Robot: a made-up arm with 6 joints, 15 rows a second.
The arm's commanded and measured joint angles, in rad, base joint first. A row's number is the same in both.
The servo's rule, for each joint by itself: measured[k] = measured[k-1] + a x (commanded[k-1-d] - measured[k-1]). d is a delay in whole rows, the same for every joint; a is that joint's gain. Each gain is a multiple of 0.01, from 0.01 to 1. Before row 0 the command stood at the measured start. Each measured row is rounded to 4 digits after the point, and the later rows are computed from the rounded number. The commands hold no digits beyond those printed.
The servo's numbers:
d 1
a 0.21 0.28 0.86 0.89 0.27 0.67
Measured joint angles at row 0:
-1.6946, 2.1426, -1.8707, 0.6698, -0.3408, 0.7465
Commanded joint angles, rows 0 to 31:
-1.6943, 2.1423, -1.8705, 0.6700, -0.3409, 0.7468
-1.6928, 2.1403, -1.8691, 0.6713, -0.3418, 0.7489
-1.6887, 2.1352, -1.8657, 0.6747, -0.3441, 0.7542
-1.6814, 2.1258, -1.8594, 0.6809, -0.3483, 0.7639
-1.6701, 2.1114, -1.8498, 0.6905, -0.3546, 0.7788
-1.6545, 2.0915, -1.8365, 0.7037, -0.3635, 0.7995
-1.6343, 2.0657, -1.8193, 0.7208, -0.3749, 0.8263
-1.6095, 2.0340, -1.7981, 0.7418, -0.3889, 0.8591
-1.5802, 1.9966, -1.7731, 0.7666, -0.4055, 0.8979
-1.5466, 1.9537, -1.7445, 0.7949, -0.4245, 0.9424
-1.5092, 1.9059, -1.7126, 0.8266, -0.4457, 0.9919
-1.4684, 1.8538, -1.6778, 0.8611, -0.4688, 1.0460
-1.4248, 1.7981, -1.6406, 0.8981, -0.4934, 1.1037
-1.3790, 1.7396, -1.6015, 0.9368, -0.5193, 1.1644
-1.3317, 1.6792, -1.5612, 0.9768, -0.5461, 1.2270
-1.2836, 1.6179, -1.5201, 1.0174, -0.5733, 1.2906
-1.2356, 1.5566, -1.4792, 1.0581, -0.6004, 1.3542
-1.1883, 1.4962, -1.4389, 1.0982, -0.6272, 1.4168
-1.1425, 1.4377, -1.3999, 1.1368, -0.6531, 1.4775
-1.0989, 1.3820, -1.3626, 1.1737, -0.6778, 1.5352
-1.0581, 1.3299, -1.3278, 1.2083, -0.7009, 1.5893
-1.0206, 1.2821, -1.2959, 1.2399, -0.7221, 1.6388
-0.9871, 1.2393, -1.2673, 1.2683, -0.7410, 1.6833
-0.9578, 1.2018, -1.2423, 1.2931, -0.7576, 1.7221
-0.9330, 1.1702, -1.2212, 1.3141, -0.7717, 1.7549
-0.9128, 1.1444, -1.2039, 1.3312, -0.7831, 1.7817
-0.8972, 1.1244, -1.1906, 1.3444, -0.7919, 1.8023
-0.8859, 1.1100, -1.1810, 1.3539, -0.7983, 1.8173
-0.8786, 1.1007, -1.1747, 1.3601, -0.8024, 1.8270
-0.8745, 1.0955, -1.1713, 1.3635, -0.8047, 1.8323
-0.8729, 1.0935, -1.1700, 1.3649, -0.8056, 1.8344
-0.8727, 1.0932, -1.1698, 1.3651, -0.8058, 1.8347
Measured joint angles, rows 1 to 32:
-1.6946, 2.1426, -1.8707, 0.6698, -0.3408, 0.7465
-1.6945, 2.1425, -1.8705, 0.6700, -0.3408, 0.7467
-1.6941, 2.1419, -1.8693, 0.6712, -0.3411, 0.7482
-1.6930, 2.1400, -1.8662, 0.6743, -0.3419, 0.7522
-1.6906, 2.1360, -1.8604, 0.6802, -0.3436, 0.7600
-1.6863, 2.1291, -1.8513, 0.6894, -0.3466, 0.7726
-1.6796, 2.1186, -1.8386, 0.7021, -0.3512, 0.7906
-1.6701, 2.1038, -1.8220, 0.7187, -0.3576, 0.8145
-1.6574, 2.0843, -1.8014, 0.7393, -0.3661, 0.8444
-1.6412, 2.0597, -1.7771, 0.7636, -0.3767, 0.8802
-1.6213, 2.0300, -1.7491, 0.7915, -0.3896, 0.9219
-1.5978, 1.9953, -1.7177, 0.8227, -0.4047, 0.9688
-1.5706, 1.9557, -1.6834, 0.8569, -0.4220, 1.0205
-1.5400, 1.9116, -1.6466, 0.8936, -0.4413, 1.0762
-1.5062, 1.8634, -1.6078, 0.9320, -0.4624, 1.1353
-1.4696, 1.8118, -1.5677, 0.9719, -0.4850, 1.1967
-1.4305, 1.7575, -1.5268, 1.0124, -0.5088, 1.2596
-1.3896, 1.7012, -1.4859, 1.0531, -0.5335, 1.3230
-1.3473, 1.6438, -1.4455, 1.0932, -0.5588, 1.3858
-1.3043, 1.5861, -1.4063, 1.1320, -0.5843, 1.4472
-1.2612, 1.5290, -1.3687, 1.1691, -0.6095, 1.5062
-1.2185, 1.4733, -1.3335, 1.2040, -0.6342, 1.5619
-1.1769, 1.4198, -1.3012, 1.2360, -0.6579, 1.6134
-1.1370, 1.3693, -1.2720, 1.2647, -0.6803, 1.6602
-1.0994, 1.3224, -1.2465, 1.2900, -0.7012, 1.7017
-1.0645, 1.2798, -1.2247, 1.3114, -0.7202, 1.7373
-1.0326, 1.2419, -1.2068, 1.3290, -0.7372, 1.7670
-1.0042, 1.2090, -1.1929, 1.3427, -0.7520, 1.7907
-0.9794, 1.1813, -1.1827, 1.3527, -0.7645, 1.8085
-0.9582, 1.1587, -1.1758, 1.3593, -0.7747, 1.8209
-0.9406, 1.1410, -1.1719, 1.3630, -0.7828, 1.8285
-0.9264, 1.1277, -1.1703, 1.3647, -0.7890, 1.8325

